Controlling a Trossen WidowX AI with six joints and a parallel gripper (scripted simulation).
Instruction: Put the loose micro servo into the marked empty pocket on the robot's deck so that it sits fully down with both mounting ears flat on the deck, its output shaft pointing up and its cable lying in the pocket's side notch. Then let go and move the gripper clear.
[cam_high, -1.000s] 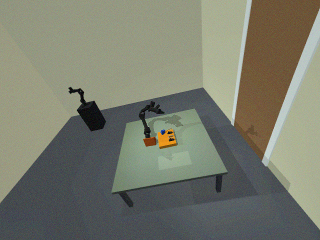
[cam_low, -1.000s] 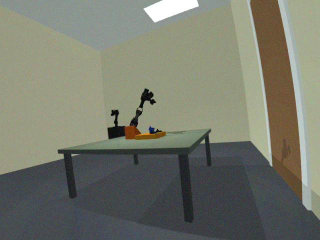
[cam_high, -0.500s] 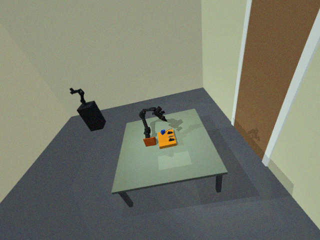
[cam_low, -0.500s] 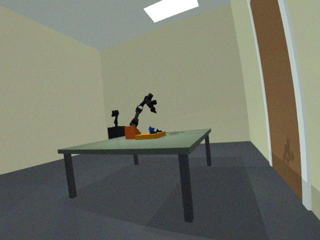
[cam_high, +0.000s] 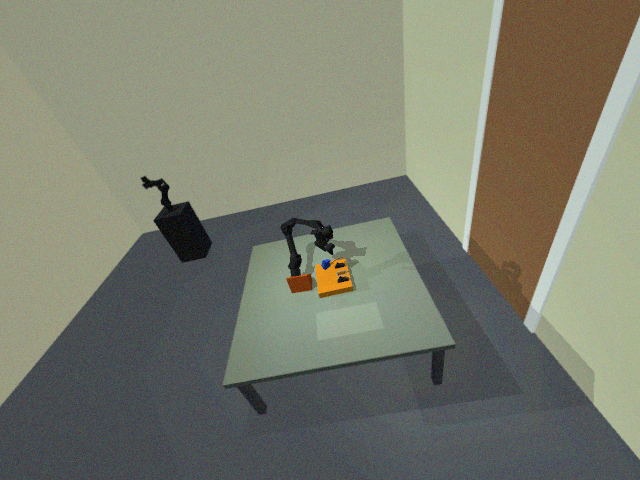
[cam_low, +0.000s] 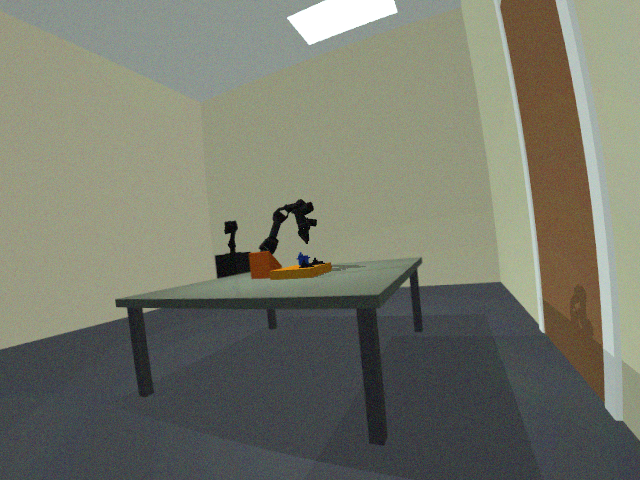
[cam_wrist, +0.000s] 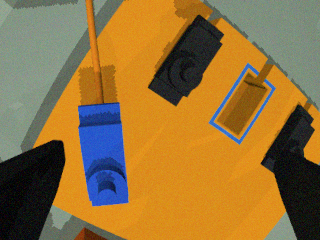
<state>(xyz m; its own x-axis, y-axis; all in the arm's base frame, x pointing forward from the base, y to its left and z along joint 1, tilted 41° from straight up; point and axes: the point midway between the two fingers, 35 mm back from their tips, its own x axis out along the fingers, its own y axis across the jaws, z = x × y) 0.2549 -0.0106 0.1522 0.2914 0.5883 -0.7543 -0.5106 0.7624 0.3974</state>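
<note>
Right now the orange deck is 50 mm behind my gripper tip, 90 mm to the right of it and 160 mm below it.
</note>
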